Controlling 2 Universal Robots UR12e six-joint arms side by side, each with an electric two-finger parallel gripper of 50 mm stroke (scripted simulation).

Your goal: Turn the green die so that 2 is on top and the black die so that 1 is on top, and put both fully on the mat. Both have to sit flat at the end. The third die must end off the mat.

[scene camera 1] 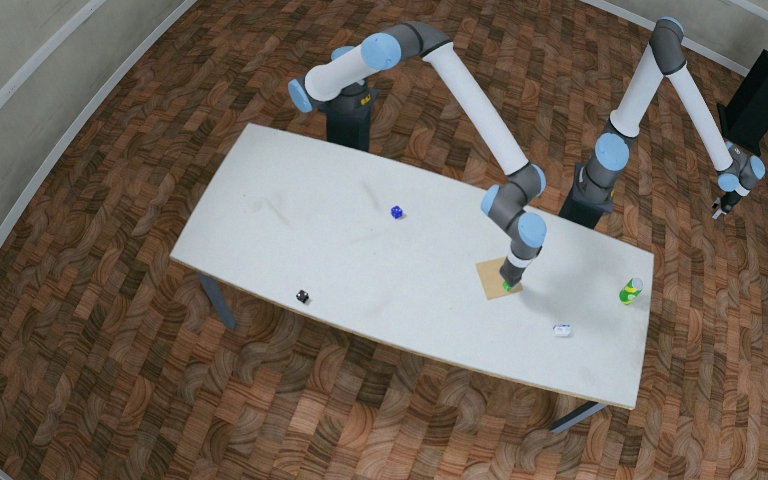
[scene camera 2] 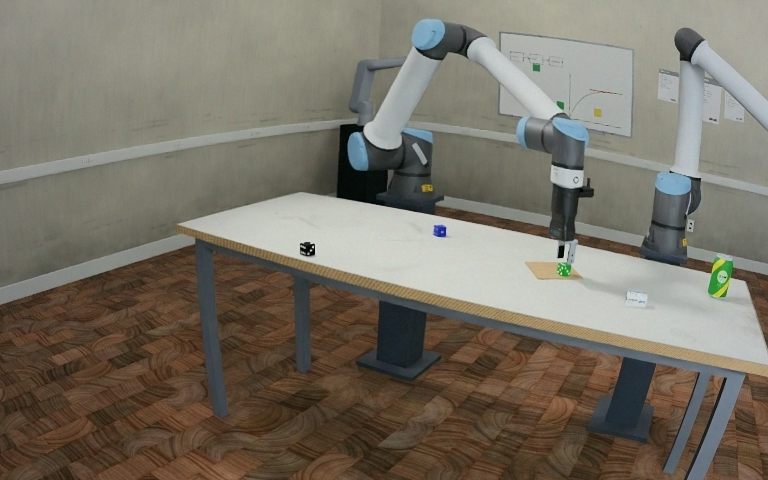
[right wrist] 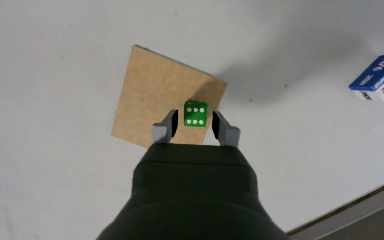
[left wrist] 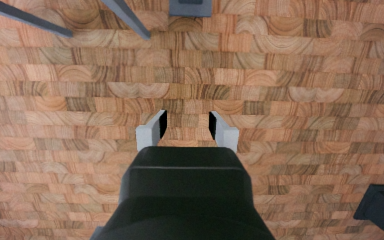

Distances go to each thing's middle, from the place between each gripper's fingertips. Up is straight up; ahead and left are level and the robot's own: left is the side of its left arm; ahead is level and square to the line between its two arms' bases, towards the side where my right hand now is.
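The tan mat (scene camera 1: 492, 281) sits 6 cm below my right hand (scene camera 2: 564, 261), 3 cm behind it and 4 cm to the right of it. Counted from my left hand, the mat is 92 cm to the right, 59 cm ahead and 18 cm below.
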